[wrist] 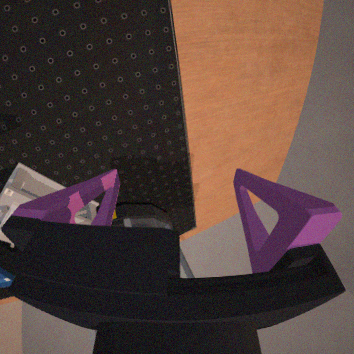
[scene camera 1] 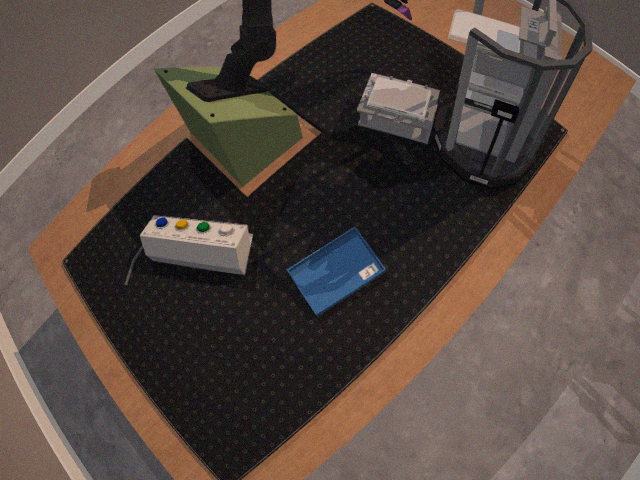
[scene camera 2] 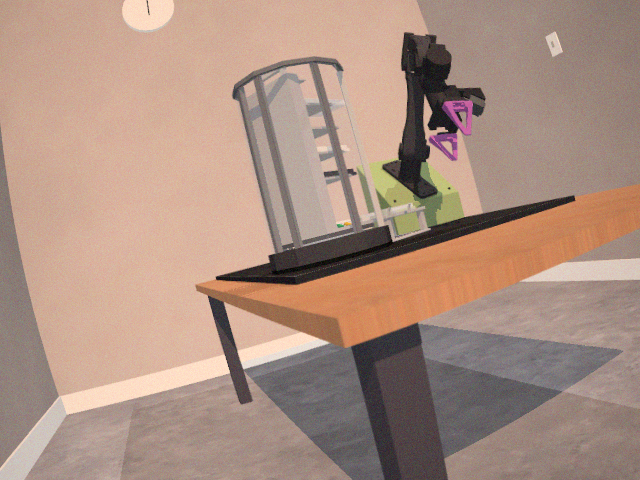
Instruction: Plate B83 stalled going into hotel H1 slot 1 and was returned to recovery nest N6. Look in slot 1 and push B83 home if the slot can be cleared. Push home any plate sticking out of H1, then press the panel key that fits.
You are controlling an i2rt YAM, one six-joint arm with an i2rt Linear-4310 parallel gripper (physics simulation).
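Frame: origin at the arm's base, x ahead, y down, z left, level; metres.
Where they show: gripper, fingertip midpoint: (wrist: pixel 176 175) (scene camera 1: pixel 423 7) (scene camera 2: pixel 461 148); arm's base at its link origin: (scene camera 1: pixel 228 89) (scene camera 2: pixel 409 179).
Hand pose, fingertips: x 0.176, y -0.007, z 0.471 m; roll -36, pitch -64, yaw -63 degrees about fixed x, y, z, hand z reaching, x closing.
Note:
Each offset is from my fingertips to the centre of the thing. Level surfaces: height alone.
My gripper (scene camera 2: pixel 461 146) (wrist: pixel 176 175) is open and empty, high above the mat; a purple finger part (scene camera 1: pixel 403 11) shows at the top edge of scene camera 1. Hotel H1 {dz -0.151, dx +0.284, dy -0.048 m} (scene camera 1: pixel 509 180) (scene camera 2: pixel 276 157) is a caged grey tower with several levels. A white slab {dz -0.169, dx +0.228, dy -0.167 m} (scene camera 1: pixel 478 28) reaches left from its upper part. A dark level (scene camera 1: pixel 505 110) (scene camera 2: pixel 338 173) shows lower down; slot 1's inside cannot be made out. A white plate {dz -0.225, dx +0.087, dy +0.091 m} (scene camera 1: pixel 399 97) lies on the clear nest {dz -0.225, dx +0.087, dy +0.120 m} (scene camera 1: pixel 392 126) (scene camera 2: pixel 422 221) beside H1; their labels are unreadable. The white panel {dz -0.742, dx -0.035, dy +0.116 m} (scene camera 1: pixel 193 253) has blue, yellow, green and white keys.
A blue tray {dz -0.600, dx +0.216, dy +0.149 m} (scene camera 1: pixel 330 279) lies on the dark mat {dy +0.158 m} (scene camera 1: pixel 232 361) (wrist: pixel 100 100) between the panel and the mat's edge. The green arm base (scene camera 1: pixel 248 139) (scene camera 2: pixel 449 206) stands near the nest. H1's cage posts and top ring rise beside the nest. The wooden table edge (scene camera 2: pixel 439 273) surrounds the mat.

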